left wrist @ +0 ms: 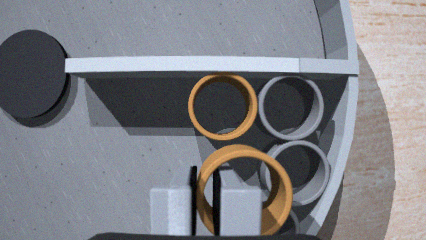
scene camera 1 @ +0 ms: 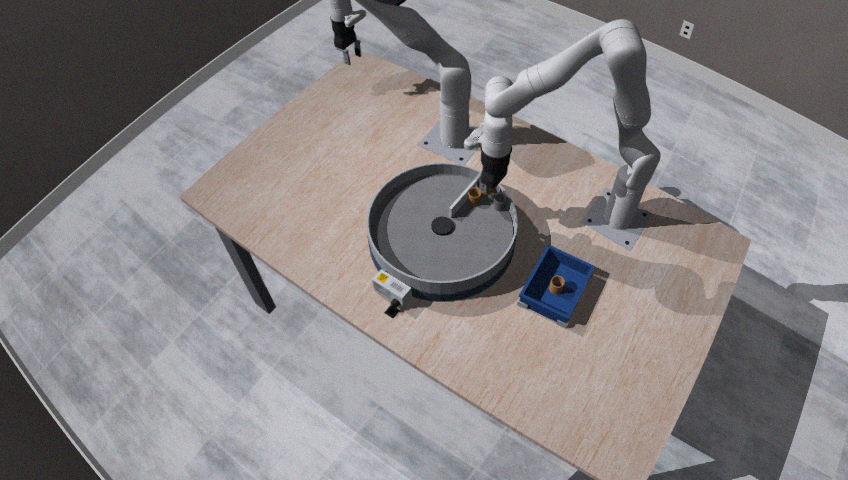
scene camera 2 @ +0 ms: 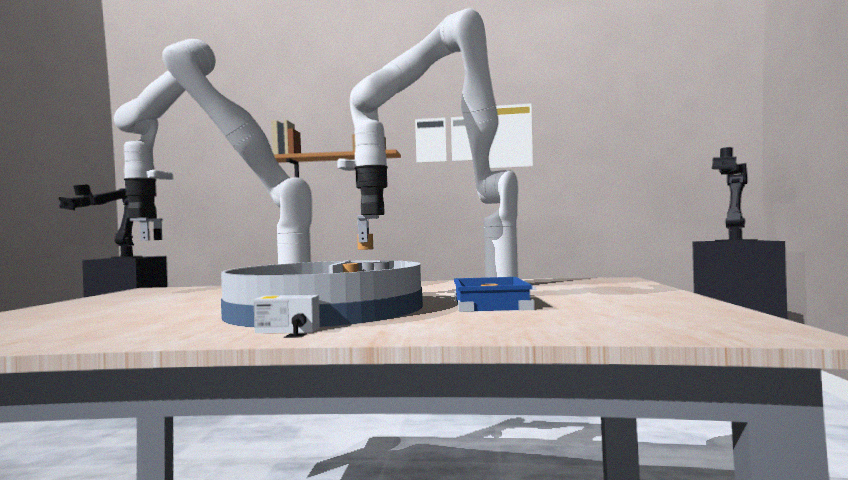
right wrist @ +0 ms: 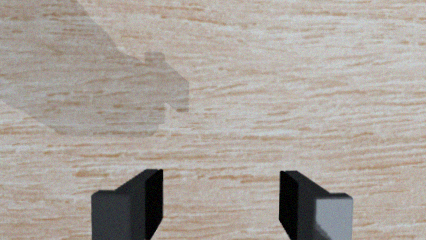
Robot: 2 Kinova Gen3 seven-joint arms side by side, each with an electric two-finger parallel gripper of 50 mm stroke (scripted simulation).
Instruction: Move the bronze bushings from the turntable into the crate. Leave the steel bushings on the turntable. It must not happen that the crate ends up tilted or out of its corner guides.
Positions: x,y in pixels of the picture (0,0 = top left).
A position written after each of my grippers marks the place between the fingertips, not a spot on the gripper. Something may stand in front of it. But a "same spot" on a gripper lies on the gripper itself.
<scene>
My left gripper shows in the left wrist view (204,190), in scene camera 1 and in scene camera 2; in the right wrist view it is out of frame. A blue crate shows in scene camera 1 and in scene camera 2; in the left wrist view it is out of frame, in the right wrist view it is out of frame. One and the same spot on the blue crate: (scene camera 2: 486,298) is (scene camera 1: 537,307). The same spot on my left gripper: (scene camera 1: 494,170) is (scene camera 2: 376,185).
</scene>
